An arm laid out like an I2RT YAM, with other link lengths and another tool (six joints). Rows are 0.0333 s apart.
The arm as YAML. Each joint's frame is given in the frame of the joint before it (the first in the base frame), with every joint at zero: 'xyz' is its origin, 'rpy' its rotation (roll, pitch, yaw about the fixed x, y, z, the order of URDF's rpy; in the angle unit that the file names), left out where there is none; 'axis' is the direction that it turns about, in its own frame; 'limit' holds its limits. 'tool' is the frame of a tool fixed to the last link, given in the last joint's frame.
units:
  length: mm
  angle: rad
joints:
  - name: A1
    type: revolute
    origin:
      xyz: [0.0, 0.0, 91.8]
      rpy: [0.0, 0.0, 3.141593]
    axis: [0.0, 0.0, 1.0]
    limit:
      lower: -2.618
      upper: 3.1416
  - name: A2
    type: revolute
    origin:
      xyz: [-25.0, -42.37, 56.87]
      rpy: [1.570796, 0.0, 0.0]
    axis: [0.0, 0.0, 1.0]
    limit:
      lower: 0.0
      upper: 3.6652
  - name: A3
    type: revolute
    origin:
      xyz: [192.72, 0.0, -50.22]
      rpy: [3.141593, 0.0, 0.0]
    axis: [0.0, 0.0, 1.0]
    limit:
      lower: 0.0
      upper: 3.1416
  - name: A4
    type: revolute
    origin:
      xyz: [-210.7, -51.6, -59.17]
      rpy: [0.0, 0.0, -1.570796]
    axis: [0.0, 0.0, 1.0]
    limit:
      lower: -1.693
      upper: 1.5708
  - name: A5
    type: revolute
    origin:
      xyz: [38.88, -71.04, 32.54]
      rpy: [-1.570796, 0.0, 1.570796]
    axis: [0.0, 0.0, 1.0]
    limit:
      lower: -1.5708
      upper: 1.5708
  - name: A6
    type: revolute
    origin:
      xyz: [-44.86, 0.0, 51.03]
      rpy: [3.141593, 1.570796, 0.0]
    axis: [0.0, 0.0, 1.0]
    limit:
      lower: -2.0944
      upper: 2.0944
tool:
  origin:
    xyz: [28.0, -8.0, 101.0]
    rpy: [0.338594, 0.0, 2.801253]
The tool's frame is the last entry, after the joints.
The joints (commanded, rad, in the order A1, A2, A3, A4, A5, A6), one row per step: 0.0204 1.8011 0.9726 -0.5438 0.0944 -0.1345; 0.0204 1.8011 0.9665 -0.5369 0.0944 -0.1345; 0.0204 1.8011 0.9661 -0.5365 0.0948 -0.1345; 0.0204 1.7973 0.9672 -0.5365 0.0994 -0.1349; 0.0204 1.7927 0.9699 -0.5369 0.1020 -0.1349; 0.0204 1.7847 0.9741 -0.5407 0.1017 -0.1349; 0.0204 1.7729 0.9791 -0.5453 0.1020 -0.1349; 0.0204 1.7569 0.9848 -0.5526 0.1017 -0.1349; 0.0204 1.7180 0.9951 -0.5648 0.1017 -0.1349; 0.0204 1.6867 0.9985 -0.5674 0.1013 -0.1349; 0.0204 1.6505 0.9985 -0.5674 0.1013 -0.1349; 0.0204 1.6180 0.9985 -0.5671 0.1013 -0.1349
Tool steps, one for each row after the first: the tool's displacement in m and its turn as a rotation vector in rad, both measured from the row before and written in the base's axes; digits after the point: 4 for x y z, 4 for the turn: -0.0006 0.0000 -0.0011 0.0000 -0.0008 0.0000; 0.0000 -0.0001 -0.0001 -0.0004 0.0000 -0.0001; 0.0009 -0.0006 0.0013 -0.0045 -0.0050 -0.0005; 0.0015 -0.0004 0.0019 -0.0024 -0.0070 -0.0005; 0.0017 0.0001 0.0031 0.0005 -0.0084 0.0001; 0.0023 0.0000 0.0043 0.0000 -0.0122 -0.0001; 0.0024 0.0001 0.0056 0.0006 -0.0144 0.0001; 0.0054 0.0001 0.0132 0.0008 -0.0370 0.0000; 0.0039 0.0001 0.0100 0.0010 -0.0321 0.0001; 0.0036 0.0001 0.0109 0.0007 -0.0362 0.0000; 0.0029 0.0001 0.0099 0.0007 -0.0328 0.0000
